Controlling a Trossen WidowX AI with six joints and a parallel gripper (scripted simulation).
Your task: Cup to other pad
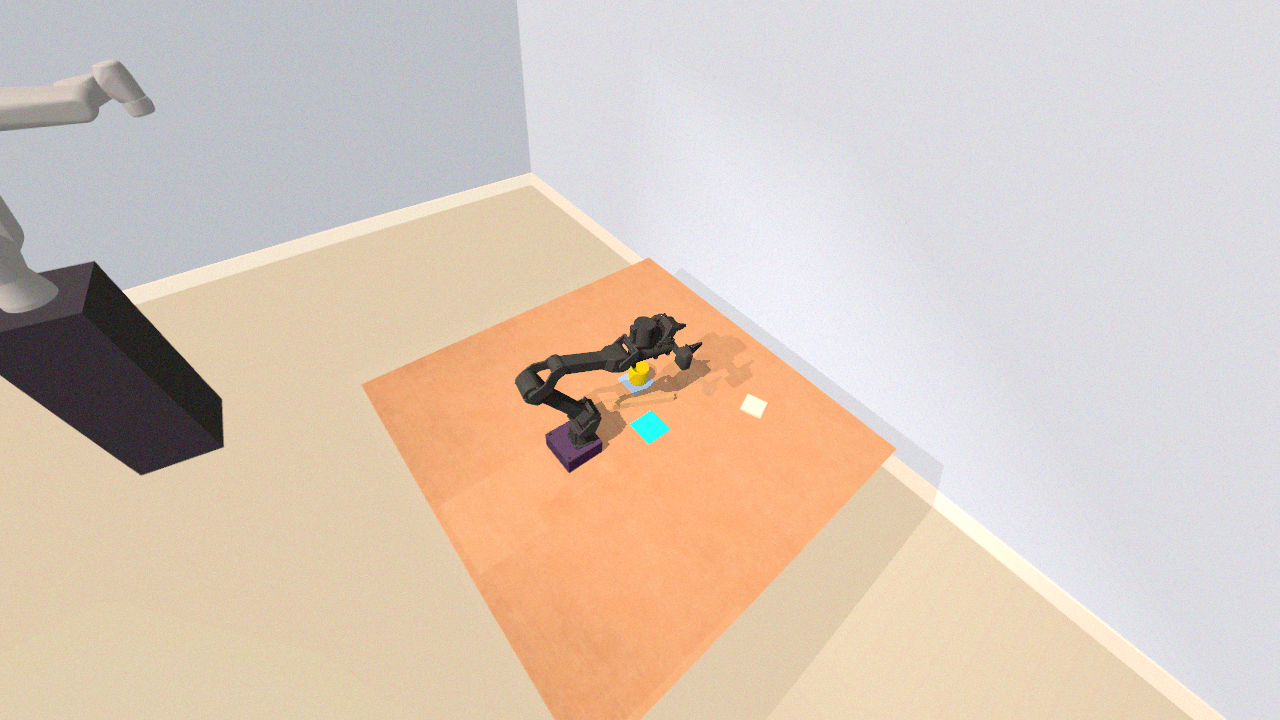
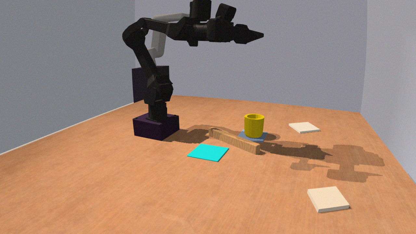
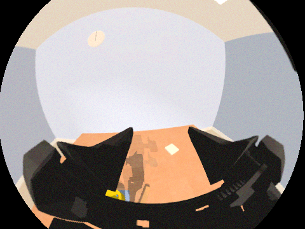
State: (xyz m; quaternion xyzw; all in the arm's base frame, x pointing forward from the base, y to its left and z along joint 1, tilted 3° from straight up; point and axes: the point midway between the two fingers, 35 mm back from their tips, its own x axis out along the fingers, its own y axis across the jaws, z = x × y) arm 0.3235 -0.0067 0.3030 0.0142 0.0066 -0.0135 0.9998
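The yellow cup is 310 mm below my gripper tip, 160 mm to the left of it and 70 mm behind it. From my gripper tip the other things lie so: pale blue pad: 350 mm below, 150 mm to the left, 70 mm behind; then wooden bar: 340 mm below, 100 mm behind, 60 mm to the left; then cyan pad: 350 mm below, 130 mm behind, 40 mm to the right.
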